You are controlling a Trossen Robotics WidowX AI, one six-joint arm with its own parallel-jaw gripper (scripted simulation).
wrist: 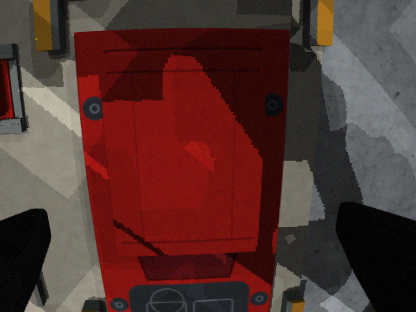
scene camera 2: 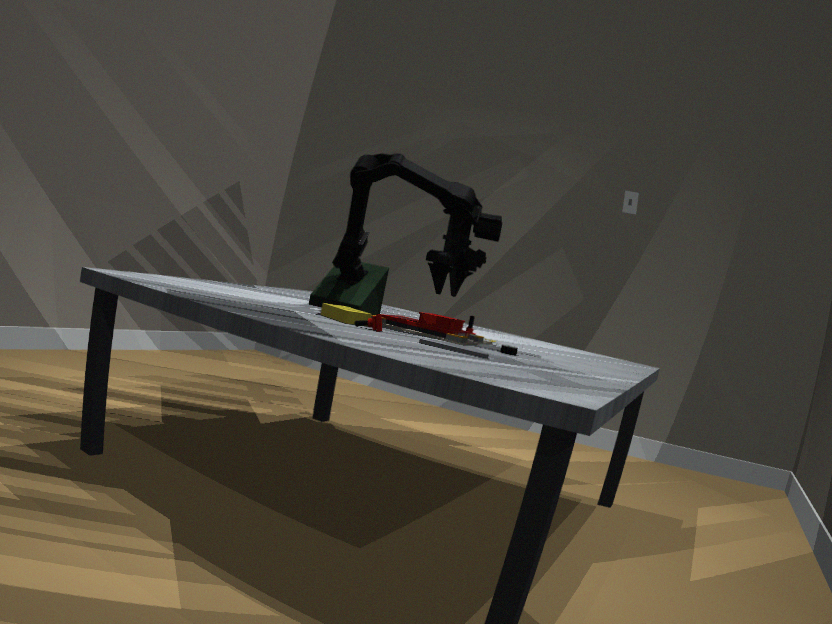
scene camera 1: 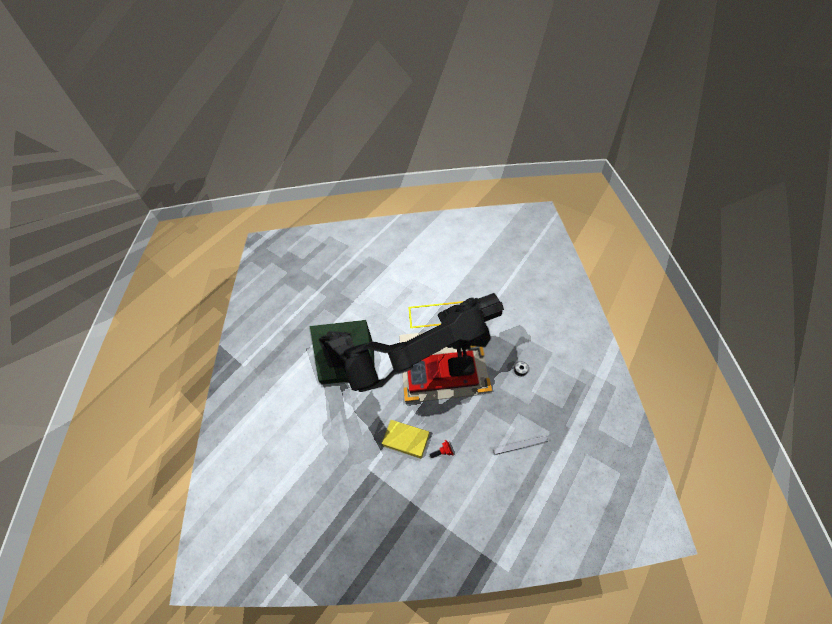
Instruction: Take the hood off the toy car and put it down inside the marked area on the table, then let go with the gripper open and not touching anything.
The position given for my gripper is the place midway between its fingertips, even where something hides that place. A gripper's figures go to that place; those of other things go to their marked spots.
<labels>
My gripper (wrist: 196, 222): 10 cm from the lens. A red hood (wrist: 184, 131) is 14 cm from the lens. A red toy car body (wrist: 239, 274) is 21 cm from the lens. The marked spots on the red toy car body and the red hood are 10 cm apart.
</labels>
